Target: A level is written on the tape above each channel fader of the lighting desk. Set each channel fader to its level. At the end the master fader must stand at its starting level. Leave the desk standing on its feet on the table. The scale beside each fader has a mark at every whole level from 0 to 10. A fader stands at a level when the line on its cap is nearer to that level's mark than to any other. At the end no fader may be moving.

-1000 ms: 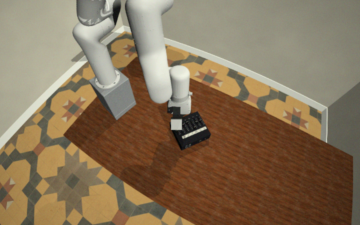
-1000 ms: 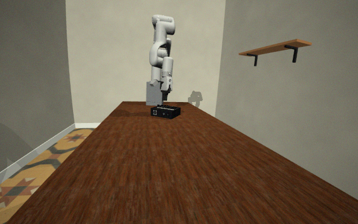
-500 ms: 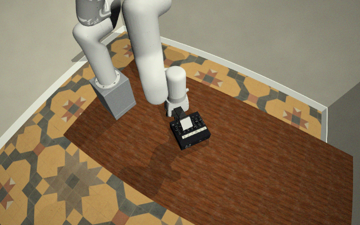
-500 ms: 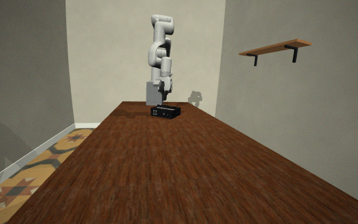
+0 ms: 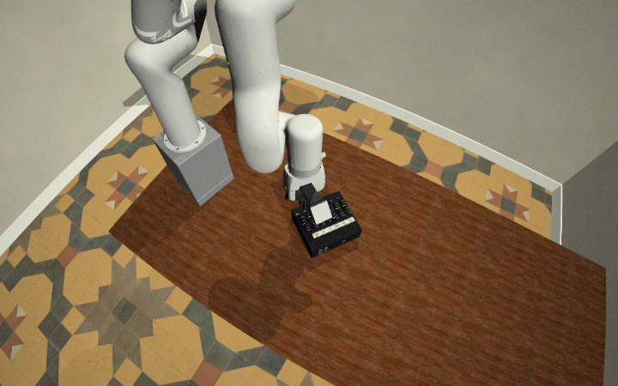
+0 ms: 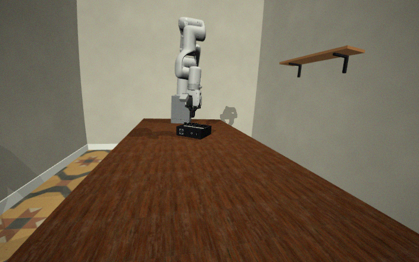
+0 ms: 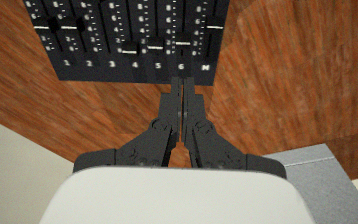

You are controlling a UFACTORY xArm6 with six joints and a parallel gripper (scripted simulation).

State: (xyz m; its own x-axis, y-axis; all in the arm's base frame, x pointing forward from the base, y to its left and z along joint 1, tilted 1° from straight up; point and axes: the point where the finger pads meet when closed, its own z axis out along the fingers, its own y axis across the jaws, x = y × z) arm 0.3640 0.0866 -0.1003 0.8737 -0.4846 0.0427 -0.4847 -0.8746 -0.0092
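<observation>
The channel 6 cap is 50 mm below my hand, 20 mm ahead of it and 10 mm to the right of it. Also, from my hand: master fader cap 50 mm below, 40 mm to the right, 30 mm ahead; channel 4 cap 50 mm below, 40 mm ahead, 30 mm to the left; channel 5 cap 50 mm below, 30 mm ahead, 10 mm to the left.
</observation>
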